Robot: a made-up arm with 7 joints. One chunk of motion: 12 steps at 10 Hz.
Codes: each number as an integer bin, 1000 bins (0 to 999) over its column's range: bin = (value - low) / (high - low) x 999, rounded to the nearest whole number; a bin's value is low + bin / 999 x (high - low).
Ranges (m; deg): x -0.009..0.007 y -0.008..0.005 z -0.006..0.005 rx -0.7..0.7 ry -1..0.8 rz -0.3..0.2
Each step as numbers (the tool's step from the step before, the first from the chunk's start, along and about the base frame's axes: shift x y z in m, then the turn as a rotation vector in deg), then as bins.
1 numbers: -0.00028 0.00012 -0.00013 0.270 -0.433 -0.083
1 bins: 544 624 533 692 315 434
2 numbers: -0.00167 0.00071 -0.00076 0.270 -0.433 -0.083
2 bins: 458 669 476 692 315 434
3 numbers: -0.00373 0.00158 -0.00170 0.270 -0.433 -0.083
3 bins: 329 736 391 692 315 434
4 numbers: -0.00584 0.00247 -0.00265 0.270 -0.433 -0.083
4 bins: 197 805 304 692 315 434
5 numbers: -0.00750 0.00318 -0.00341 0.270 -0.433 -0.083
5 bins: 94 859 235 692 315 434
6 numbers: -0.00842 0.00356 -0.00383 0.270 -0.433 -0.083
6 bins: 36 888 197 692 315 434
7 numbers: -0.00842 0.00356 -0.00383 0.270 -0.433 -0.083
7 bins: 36 888 197 692 315 434
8 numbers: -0.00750 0.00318 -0.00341 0.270 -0.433 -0.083
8 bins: 94 859 235 692 315 434
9 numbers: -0.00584 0.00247 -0.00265 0.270 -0.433 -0.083
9 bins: 197 805 304 692 315 434
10 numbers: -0.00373 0.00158 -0.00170 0.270 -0.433 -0.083
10 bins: 329 736 391 692 315 434
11 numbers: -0.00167 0.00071 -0.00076 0.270 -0.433 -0.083
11 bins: 458 669 476 692 315 434
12 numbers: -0.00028 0.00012 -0.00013 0.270 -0.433 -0.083
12 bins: 544 624 533 692 315 434
